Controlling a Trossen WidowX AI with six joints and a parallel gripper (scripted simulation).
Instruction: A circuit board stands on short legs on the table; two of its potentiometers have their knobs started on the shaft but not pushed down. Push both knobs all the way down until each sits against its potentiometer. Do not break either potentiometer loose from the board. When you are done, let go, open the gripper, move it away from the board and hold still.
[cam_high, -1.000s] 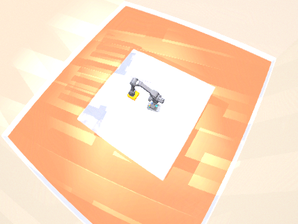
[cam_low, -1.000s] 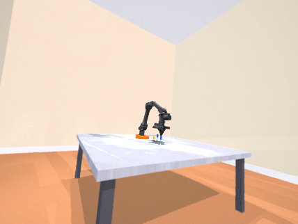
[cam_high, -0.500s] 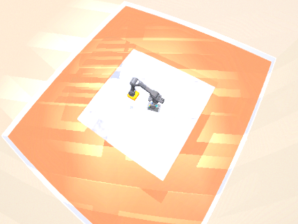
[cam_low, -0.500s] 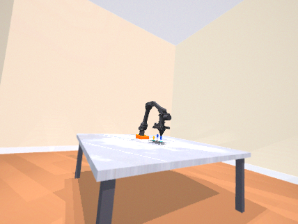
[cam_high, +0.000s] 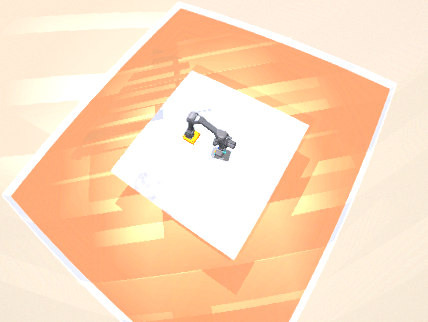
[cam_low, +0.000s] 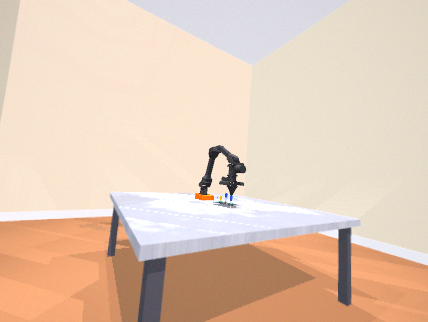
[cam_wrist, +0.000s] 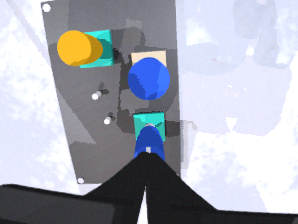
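The teal potentiometer is 3 cm below my gripper tip. The rest, counted from my gripper tip: yellow knob 6 cm behind, 5 cm to the right, 2 cm below.
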